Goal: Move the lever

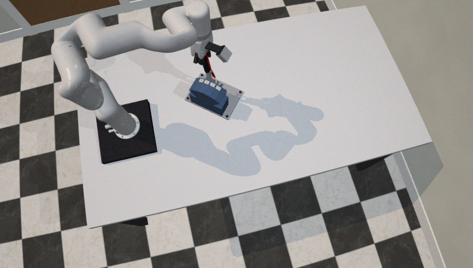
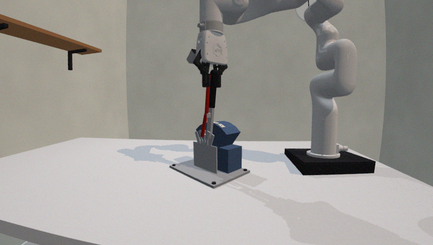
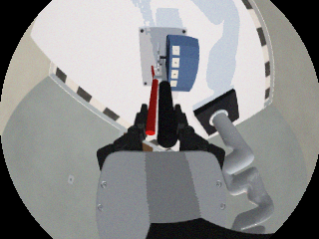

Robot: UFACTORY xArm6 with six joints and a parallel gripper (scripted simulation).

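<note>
Now: the red bar 11 cm below my hand and 2 cm ahead of it.
</note>
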